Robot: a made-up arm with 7 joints. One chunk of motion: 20 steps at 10 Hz.
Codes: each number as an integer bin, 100 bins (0 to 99) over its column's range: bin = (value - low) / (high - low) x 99, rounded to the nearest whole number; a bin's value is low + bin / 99 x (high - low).
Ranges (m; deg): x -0.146..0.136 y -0.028..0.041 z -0.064..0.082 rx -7.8..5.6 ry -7..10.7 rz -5..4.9
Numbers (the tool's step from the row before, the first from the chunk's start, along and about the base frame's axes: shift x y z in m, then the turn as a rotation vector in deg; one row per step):
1: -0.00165 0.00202 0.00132 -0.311 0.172 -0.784
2: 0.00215 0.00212 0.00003 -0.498 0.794 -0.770
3: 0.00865 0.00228 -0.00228 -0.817 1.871 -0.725
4: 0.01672 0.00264 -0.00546 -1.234 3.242 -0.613
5: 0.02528 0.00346 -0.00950 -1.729 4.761 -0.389
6: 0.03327 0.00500 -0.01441 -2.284 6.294 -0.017
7: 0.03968 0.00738 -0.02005 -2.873 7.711 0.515
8: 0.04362 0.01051 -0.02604 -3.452 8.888 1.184
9: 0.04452 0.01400 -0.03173 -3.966 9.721 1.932
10: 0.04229 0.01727 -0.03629 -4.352 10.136 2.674
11: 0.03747 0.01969 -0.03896 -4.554 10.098 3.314
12: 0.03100 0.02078 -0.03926 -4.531 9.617 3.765
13: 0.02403 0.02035 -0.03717 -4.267 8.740 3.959
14: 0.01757 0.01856 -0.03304 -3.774 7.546 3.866
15: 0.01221 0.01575 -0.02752 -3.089 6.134 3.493
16: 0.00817 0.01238 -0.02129 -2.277 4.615 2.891
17: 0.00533 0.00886 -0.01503 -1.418 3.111 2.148
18: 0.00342 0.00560 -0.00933 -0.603 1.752 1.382
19: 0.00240 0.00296 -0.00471 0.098 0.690 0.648
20: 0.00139 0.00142 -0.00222 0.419 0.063 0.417
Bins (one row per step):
1: 51 43 44 55 40 42
2: 52 43 43 54 44 42
3: 54 43 42 52 50 43
4: 57 44 40 49 57 44
5: 60 45 37 45 66 46
6: 63 47 34 41 74 50
7: 65 51 30 36 82 55
8: 67 55 26 32 89 62
9: 67 60 22 28 94 69
10: 66 65 19 25 96 77
11: 64 68 17 24 96 83
12: 62 70 17 24 93 88
13: 60 69 18 26 88 90
14: 57 67 21 30 81 89
15: 56 63 25 35 73 85
16: 54 58 29 41 65 79
17: 53 53 33 47 57 71
18: 52 48 37 53 49 64
19: 52 44 40 58 43 56
20: 52 42 42 61 40 54

